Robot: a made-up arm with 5 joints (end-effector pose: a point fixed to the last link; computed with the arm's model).
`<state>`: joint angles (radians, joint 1 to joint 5).
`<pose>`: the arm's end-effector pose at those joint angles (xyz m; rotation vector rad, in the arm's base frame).
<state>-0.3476 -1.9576 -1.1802 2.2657 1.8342</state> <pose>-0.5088 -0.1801 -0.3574 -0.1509 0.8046 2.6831</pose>
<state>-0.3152 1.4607 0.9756 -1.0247 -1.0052</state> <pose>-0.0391 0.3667 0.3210 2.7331 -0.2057 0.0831</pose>
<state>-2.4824 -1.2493 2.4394 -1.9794 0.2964</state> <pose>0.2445 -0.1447 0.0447 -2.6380 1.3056 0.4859</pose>
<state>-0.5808 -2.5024 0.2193 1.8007 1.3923</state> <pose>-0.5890 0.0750 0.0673 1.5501 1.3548 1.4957</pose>
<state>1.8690 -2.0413 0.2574 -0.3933 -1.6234</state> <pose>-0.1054 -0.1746 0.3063 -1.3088 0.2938 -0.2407</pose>
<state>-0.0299 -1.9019 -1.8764 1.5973 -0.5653</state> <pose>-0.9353 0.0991 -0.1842 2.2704 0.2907 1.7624</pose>
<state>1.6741 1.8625 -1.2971 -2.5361 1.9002</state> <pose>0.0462 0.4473 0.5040 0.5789 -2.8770 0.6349</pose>
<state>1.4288 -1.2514 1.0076 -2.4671 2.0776</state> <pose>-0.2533 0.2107 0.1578 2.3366 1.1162 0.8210</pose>
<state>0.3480 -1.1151 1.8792 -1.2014 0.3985</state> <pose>-0.2905 -0.1991 -0.1580 0.2614 2.0382 0.5920</pose>
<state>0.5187 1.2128 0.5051 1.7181 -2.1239</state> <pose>0.0259 -0.1452 0.2416 -0.8882 -2.3593 0.4142</pose>
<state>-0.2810 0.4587 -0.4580 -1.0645 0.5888</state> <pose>-0.4927 0.1984 -0.2048 1.5201 0.5307 0.1901</pose>
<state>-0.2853 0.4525 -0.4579 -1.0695 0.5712</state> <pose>-0.4875 0.1981 -0.2063 1.5182 0.5174 0.1808</pose>
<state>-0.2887 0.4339 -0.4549 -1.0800 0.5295</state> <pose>-0.4733 0.1987 -0.2116 1.5098 0.4811 0.1560</pose>
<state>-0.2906 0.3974 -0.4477 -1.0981 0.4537</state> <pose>-0.4461 0.1993 -0.2221 1.4912 0.4120 0.1105</pose>
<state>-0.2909 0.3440 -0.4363 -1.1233 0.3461</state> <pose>-0.4060 0.1974 -0.2363 1.4624 0.3118 0.0480</pose>
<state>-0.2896 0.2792 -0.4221 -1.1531 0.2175</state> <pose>-0.3567 0.1908 -0.2510 1.4258 0.1901 -0.0231</pose>
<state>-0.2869 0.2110 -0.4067 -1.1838 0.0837</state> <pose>-0.3050 0.1786 -0.2629 1.3857 0.0622 -0.0927</pose>
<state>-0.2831 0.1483 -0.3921 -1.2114 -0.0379</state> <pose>-0.2581 0.1631 -0.2703 1.3474 -0.0552 -0.1523</pose>
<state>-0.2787 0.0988 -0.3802 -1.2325 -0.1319</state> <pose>-0.2223 0.1484 -0.2736 1.3161 -0.1469 -0.1963</pose>
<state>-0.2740 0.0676 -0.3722 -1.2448 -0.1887</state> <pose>-0.2008 0.1383 -0.2749 1.2952 -0.2035 -0.2224</pose>
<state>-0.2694 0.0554 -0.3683 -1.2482 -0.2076</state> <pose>-0.1932 0.1347 -0.2757 1.2858 -0.2242 -0.2318</pose>
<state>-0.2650 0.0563 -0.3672 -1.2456 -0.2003</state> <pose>-0.1951 0.1359 -0.2765 1.2844 -0.2198 -0.2299</pose>
